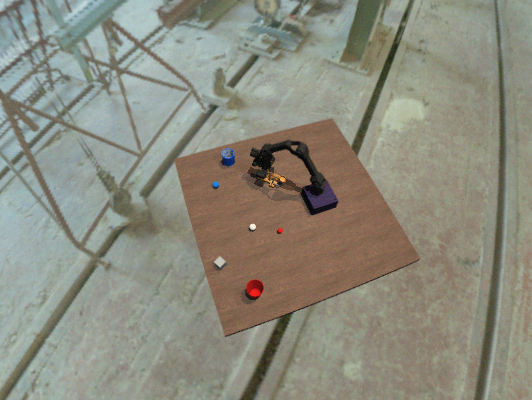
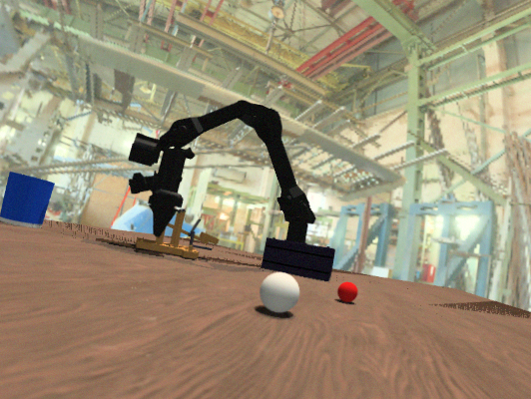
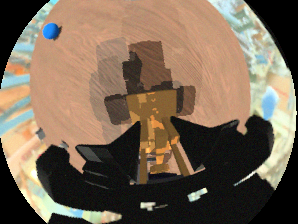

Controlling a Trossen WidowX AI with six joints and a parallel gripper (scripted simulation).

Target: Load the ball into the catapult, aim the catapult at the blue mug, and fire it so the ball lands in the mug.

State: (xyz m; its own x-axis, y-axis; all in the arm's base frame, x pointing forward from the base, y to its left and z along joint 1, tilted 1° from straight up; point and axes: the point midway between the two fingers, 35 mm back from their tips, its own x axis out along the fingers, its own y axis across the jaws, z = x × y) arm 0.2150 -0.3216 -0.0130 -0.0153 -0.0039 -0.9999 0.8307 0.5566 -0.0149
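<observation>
Right now the small red ball is 410 mm to the left of my gripper tip, 140 mm ahead of it and 20 mm below it. Round my gripper tip: catapult (70 mm to the left, 30 mm behind, 20 mm above); blue ball (340 mm ahead, 100 mm to the right, 10 mm below); blue mug (240 mm to the right, 160 mm ahead).
</observation>
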